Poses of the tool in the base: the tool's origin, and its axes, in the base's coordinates. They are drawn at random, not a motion.
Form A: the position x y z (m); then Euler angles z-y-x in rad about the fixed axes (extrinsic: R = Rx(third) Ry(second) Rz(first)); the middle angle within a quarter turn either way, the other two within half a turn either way.
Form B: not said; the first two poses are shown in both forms.
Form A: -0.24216 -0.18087 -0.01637 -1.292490 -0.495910 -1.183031
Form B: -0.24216 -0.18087 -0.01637 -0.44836 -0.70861 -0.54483 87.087
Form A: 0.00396 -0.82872 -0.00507 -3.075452 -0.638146 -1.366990
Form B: 0.00396 -0.82872 -0.00507 0.22900 -0.62294 -0.74800 154.308
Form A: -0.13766 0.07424 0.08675 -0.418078 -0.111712 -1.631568
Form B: -0.13766 0.07424 0.08675 -0.95660 -0.25612 -0.13902 94.661
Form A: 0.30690 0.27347 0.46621 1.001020 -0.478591 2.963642
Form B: 0.30690 0.27347 0.46621 0.85426 -0.49170 -0.16874 158.208
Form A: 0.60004 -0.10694 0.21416 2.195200 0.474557 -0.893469
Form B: 0.60004 -0.10694 0.21416 -0.00307 0.53957 0.84194 121.334
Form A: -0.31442 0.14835 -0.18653 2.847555 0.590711 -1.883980
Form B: -0.31442 0.14835 -0.18653 0.05903 0.83293 0.55022 143.243
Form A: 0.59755 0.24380 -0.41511 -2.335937 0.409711 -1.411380
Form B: 0.59755 0.24380 -0.41511 -0.39721 -0.53127 -0.74831 160.334
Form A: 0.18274 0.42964 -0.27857 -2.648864 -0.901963 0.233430
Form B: 0.18274 0.42964 -0.27857 0.45186 -0.00399 -0.89208 160.566
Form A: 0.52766 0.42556 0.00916 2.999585 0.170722 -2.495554
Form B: 0.52766 0.42556 0.00916 -0.04025 0.94943 0.31140 168.167
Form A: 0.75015 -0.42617 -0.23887 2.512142 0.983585 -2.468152
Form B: 0.75015 -0.42617 -0.23887 -0.12729 0.97855 0.16200 118.145
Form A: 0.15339 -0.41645 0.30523 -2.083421 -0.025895 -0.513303
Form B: 0.15339 -0.41645 0.30523 -0.13465 -0.25878 -0.95650 121.186
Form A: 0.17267 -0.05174 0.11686 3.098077 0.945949 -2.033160
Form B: 0.17267 -0.05174 0.11686 0.24325 0.83041 0.50125 133.162
